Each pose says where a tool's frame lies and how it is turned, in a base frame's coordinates. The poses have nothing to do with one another.
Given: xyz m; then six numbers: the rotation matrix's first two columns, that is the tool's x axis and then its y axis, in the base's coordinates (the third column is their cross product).
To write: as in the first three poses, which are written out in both.
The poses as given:
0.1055, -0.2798, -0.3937, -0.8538, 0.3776, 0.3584, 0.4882, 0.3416, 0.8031
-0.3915, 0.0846, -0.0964, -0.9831, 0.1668, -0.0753, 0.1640, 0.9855, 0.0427
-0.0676, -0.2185, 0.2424, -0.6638, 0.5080, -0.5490, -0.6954, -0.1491, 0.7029
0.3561, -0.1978, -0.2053, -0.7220, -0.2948, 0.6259, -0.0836, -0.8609, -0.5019
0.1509, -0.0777, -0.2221, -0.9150, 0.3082, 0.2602, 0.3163, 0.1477, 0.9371
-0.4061, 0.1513, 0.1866, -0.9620, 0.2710, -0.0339, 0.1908, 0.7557, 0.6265
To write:
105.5, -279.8, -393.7, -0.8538, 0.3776, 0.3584, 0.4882, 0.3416, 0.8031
-391.5, 84.6, -96.4, -0.9831, 0.1668, -0.0753, 0.1640, 0.9855, 0.0427
-67.6, -218.5, 242.4, -0.6638, 0.5080, -0.5490, -0.6954, -0.1491, 0.7029
356.1, -197.8, -205.3, -0.7220, -0.2948, 0.6259, -0.0836, -0.8609, -0.5019
150.9, -77.7, -222.1, -0.9150, 0.3082, 0.2602, 0.3163, 0.1477, 0.9371
-406.1, 151.3, 186.6, -0.9620, 0.2710, -0.0339, 0.1908, 0.7557, 0.6265

